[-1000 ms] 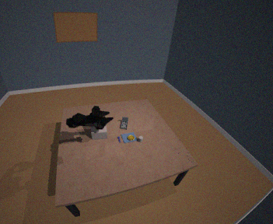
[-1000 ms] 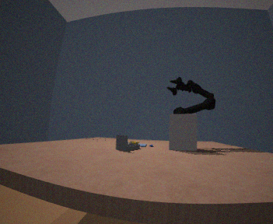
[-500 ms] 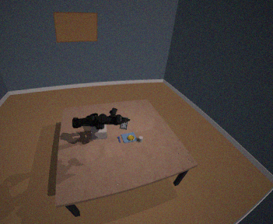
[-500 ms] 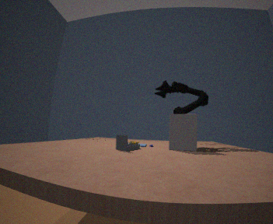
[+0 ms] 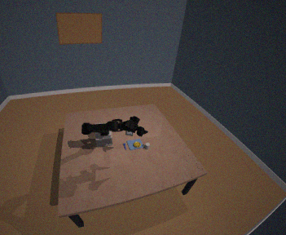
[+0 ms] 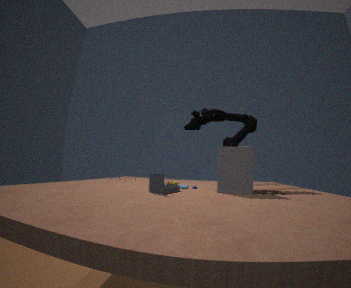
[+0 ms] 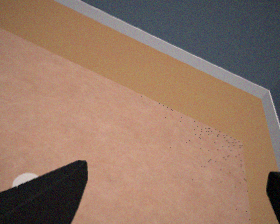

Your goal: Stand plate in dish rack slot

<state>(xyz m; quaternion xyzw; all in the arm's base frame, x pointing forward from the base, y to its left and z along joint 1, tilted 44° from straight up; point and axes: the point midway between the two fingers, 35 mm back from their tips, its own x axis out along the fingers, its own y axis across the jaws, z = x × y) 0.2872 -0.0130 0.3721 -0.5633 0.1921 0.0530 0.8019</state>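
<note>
The yellow plate lies 360 mm below my gripper tip and 200 mm to the left of it. Also, from my gripper tip: white cylinder: 350 mm below, 160 mm to the left, 100 mm ahead; then light blue mat: 370 mm below, 220 mm to the left, 20 mm behind.
</note>
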